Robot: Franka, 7 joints.
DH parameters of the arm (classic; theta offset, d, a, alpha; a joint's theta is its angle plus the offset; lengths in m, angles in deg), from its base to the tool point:
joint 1: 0 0.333 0 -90
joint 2: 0 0 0 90
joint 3: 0 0.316 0.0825 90
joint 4: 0 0 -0.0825 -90
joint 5: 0 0.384 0 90
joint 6: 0 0 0.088 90
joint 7: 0 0.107 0 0
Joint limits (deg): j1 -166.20..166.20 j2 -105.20..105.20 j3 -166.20..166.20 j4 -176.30..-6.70 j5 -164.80..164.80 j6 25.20..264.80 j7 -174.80..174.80
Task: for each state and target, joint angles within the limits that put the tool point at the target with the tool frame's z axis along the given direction. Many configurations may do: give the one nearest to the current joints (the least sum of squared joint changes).
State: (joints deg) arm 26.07 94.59 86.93 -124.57 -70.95 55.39 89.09
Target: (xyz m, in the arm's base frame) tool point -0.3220 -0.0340 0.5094 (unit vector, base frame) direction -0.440 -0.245 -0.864
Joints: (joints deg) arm 80.93 91.93 133.41 -152.03 -65.74 95.87 89.09
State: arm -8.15 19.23 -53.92 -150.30 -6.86 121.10 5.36
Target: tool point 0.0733 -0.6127 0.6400 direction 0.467 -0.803 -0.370
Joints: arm 16.52 -22.62 -87.24 -105.95 5.91 170.69 5.36
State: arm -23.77 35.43 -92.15 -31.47 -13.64 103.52 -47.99
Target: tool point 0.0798 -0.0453 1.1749 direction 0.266 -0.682 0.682
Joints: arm 13.52 3.91 -81.36 -6.80 -5.11 140.15 -47.99
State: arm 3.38 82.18 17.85 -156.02 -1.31 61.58 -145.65
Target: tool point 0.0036 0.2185 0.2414 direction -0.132 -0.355 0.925
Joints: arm -15.06 77.69 50.80 -156.75 32.54 60.49 -145.65
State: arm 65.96 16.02 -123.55 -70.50 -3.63 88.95 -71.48
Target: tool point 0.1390 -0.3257 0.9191 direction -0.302 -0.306 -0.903
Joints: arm 52.93 8.37 -123.57 -46.16 -19.58 54.56 -71.48
